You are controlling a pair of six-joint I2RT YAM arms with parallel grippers.
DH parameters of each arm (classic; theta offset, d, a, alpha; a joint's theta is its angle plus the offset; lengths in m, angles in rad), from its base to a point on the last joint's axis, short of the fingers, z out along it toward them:
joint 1: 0 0.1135 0.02 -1.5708
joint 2: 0 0 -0.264 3.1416
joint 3: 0.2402 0 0.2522 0
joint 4: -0.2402 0 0.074 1.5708
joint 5: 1.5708 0 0 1.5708
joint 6: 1.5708 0.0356 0 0
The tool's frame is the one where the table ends.
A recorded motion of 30 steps. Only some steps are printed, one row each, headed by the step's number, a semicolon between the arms.
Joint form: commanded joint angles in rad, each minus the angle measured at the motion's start. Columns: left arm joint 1, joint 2, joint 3, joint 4, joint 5, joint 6; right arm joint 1, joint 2, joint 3, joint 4, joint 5, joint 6.
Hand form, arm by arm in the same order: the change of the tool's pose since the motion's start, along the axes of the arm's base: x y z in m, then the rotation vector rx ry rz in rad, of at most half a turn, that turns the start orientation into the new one. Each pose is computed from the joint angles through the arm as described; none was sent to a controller.
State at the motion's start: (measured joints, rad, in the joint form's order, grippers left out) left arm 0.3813 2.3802 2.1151 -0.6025 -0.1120 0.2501; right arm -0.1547 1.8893 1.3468 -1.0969 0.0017 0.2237
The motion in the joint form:
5: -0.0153 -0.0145 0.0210 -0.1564 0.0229 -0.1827; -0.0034 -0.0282 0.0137 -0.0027 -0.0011 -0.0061
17: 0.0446 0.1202 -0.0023 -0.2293 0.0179 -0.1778; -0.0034 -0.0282 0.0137 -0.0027 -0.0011 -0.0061
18: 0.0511 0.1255 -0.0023 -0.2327 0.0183 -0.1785; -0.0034 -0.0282 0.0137 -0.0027 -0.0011 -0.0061
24: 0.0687 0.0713 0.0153 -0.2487 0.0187 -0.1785; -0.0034 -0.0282 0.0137 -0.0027 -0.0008 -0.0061
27: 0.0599 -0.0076 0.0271 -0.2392 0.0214 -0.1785; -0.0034 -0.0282 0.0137 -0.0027 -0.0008 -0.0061
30: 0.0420 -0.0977 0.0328 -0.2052 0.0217 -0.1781; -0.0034 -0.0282 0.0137 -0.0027 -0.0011 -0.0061
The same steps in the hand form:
5: -0.0089 -0.0130 0.0037 -0.1558 0.0487 0.1166; -0.0001 -0.0011 0.0122 -0.0047 -0.0389 0.0026
17: -0.0231 0.0150 -0.0743 -0.2272 0.2648 0.1887; -0.0001 -0.0011 0.0122 -0.0047 -0.0389 0.0026
18: -0.0248 0.0179 -0.0771 -0.2316 0.2720 0.1960; -0.0001 -0.0011 0.0122 -0.0047 -0.0389 0.0026
24: -0.0296 0.0257 -0.0456 -0.2154 0.2174 0.2102; -0.0001 -0.0011 0.0122 -0.0050 -0.0389 0.0027
27: -0.0305 0.0201 -0.0025 -0.1828 0.1233 0.1943; -0.0001 -0.0011 0.0122 -0.0050 -0.0389 0.0027
30: -0.0327 0.0090 0.0455 -0.1386 0.0025 0.1679; -0.0001 -0.0011 0.0122 -0.0047 -0.0389 0.0026

